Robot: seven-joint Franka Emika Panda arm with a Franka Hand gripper.
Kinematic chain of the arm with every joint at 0, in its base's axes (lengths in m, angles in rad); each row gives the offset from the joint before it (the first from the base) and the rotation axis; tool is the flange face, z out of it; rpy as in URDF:
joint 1: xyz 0 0 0.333 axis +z
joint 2: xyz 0 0 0 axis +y
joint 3: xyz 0 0 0.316 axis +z
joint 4: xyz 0.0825 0 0 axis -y
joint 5: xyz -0.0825 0 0.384 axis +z
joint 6: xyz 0 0 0 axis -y
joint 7: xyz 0.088 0 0 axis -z
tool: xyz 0 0 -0.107 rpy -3.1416 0 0
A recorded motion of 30 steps. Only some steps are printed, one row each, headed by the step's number.
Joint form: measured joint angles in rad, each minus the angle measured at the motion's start. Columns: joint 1, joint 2, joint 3, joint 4, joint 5, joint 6, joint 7.
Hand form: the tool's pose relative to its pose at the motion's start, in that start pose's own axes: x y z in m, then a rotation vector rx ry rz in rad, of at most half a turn. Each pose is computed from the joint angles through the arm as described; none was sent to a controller.
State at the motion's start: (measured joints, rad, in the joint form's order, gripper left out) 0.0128 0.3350 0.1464 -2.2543 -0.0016 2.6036 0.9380
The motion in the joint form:
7: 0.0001 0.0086 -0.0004 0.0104 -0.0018 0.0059 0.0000
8: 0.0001 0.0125 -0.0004 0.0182 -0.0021 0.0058 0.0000
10: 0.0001 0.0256 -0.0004 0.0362 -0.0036 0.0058 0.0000
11: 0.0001 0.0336 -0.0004 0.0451 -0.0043 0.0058 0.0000
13: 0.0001 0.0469 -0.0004 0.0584 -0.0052 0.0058 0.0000
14: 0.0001 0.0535 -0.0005 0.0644 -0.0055 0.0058 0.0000
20: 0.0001 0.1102 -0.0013 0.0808 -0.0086 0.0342 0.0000
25: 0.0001 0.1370 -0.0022 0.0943 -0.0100 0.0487 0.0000
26: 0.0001 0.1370 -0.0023 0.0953 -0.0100 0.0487 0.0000
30: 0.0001 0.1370 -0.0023 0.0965 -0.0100 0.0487 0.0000
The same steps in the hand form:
7: 0.0023 -0.0028 0.0004 0.0063 0.0045 -0.0008
8: 0.0039 -0.0049 -0.0003 0.0097 0.0065 -0.0009
10: 0.0072 -0.0091 0.0004 0.0143 0.0087 -0.0015
11: 0.0087 -0.0111 0.0016 0.0155 0.0087 -0.0016
13: 0.0109 -0.0138 0.0041 0.0164 0.0077 -0.0016
14: 0.0119 -0.0149 0.0056 0.0164 0.0068 -0.0014
20: 0.0135 -0.0155 0.0287 0.0108 -0.0045 -0.0001
25: 0.0158 -0.0173 0.0377 0.0135 -0.0057 0.0012
26: 0.0161 -0.0176 0.0374 0.0142 -0.0050 0.0013
30: 0.0164 -0.0180 0.0370 0.0152 -0.0043 0.0013

